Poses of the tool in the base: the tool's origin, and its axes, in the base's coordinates. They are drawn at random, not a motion.
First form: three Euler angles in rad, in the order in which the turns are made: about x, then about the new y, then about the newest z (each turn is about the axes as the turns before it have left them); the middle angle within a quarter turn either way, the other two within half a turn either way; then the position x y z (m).
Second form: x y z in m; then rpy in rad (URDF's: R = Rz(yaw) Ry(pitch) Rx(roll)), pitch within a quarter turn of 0, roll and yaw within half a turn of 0. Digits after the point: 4 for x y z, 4 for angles.
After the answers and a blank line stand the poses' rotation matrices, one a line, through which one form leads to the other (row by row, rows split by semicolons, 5 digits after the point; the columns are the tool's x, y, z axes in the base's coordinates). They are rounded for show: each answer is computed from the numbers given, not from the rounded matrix.
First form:
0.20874, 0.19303, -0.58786, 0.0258, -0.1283, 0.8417
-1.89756, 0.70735, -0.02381, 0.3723, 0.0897, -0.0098
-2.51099, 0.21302, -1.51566, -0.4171, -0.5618, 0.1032
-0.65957, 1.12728, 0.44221, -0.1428, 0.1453, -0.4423
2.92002, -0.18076, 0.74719, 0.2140, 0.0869, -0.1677
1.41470, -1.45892, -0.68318, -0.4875, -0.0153, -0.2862
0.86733, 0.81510, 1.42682, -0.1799, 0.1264, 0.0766
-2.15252, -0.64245, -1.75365, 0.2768, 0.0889, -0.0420
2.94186, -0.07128, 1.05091, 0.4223, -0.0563, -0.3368
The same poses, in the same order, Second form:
0.0258, -0.1283, 0.8417, 0.0711, 0.2745, -0.5578
0.3723, 0.0897, -0.0098, -1.8243, -0.2332, -0.6745
-0.4171, -0.5618, 0.1032, 2.9685, -0.6412, 1.5035
-0.1428, 0.1453, -0.4423, -0.6322, 1.1370, -0.3958
0.2140, 0.0869, -0.1677, 2.8573, -0.0207, -0.7644
-0.4875, -0.0153, -0.2862, 1.5507, 0.5280, -1.4704
-0.1799, 0.1264, 0.0766, 0.9140, -0.7576, 1.4349
0.2768, 0.0889, -0.0420, -2.7693, -1.0789, 1.8842
0.4223, -0.0563, -0.3368, 2.9802, -0.1380, -1.0469

0.81667 0.54428 0.19183; -0.50946 0.83611 -0.20338; -0.27109 0.06836 0.96012
0.75987 0.01810 0.64982; -0.60762 -0.33554 0.71987; 0.23107 -0.94185 -0.24397
0.05386 0.97591 0.21141; 0.79958 -0.16898 0.57630; 0.59815 0.13800 -0.78942
0.38784 -0.18364 0.90325; -0.16207 0.95110 0.26295; -0.90737 -0.24837 0.33911
0.72165 -0.66851 -0.17978; -0.69195 -0.68882 -0.21618; 0.02069 0.28041 -0.95966
0.08659 0.07048 -0.99375; -0.85949 -0.49912 -0.11029; -0.50377 0.86366 0.01736
0.09840 -0.67870 0.72779; 0.71981 -0.45646 -0.52299; 0.68717 0.57533 0.44362
-0.14558 0.78728 -0.59916; 0.44928 0.59217 0.66894; 0.88145 -0.17180 -0.43992
0.49552 -0.86567 -0.07122; -0.85764 -0.47464 -0.19790; 0.13752 0.15915 -0.97763

